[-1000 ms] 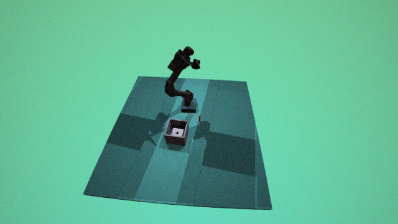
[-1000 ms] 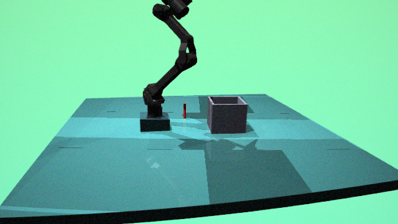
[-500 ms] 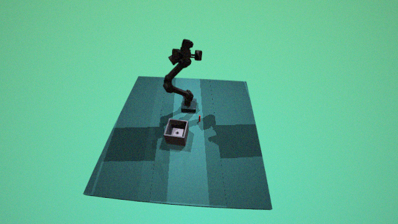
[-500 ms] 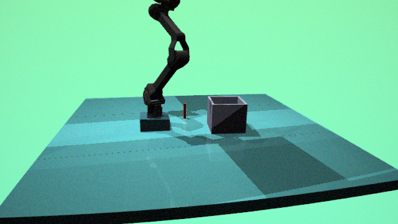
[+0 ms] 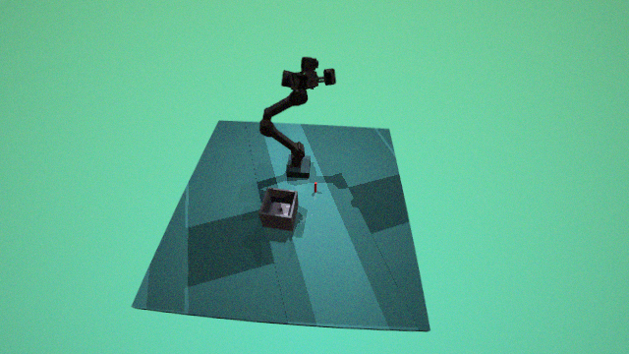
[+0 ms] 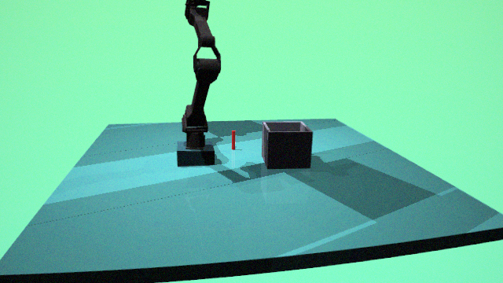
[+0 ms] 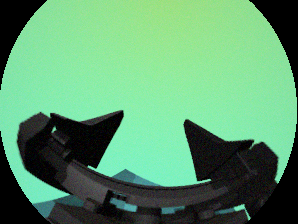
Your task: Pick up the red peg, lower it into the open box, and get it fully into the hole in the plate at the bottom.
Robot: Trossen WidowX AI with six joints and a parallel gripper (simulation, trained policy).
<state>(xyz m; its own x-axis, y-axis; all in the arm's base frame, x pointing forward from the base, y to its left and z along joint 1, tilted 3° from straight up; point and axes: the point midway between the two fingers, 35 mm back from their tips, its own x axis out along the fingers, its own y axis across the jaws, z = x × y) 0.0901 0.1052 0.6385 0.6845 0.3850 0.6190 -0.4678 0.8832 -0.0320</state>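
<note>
Now: gripper tip 670 mm above the red peg and 10 mm short of it. Also, from my gripper tip: plate (660 mm below, 200 mm ahead, 160 mm to the right).
</note>
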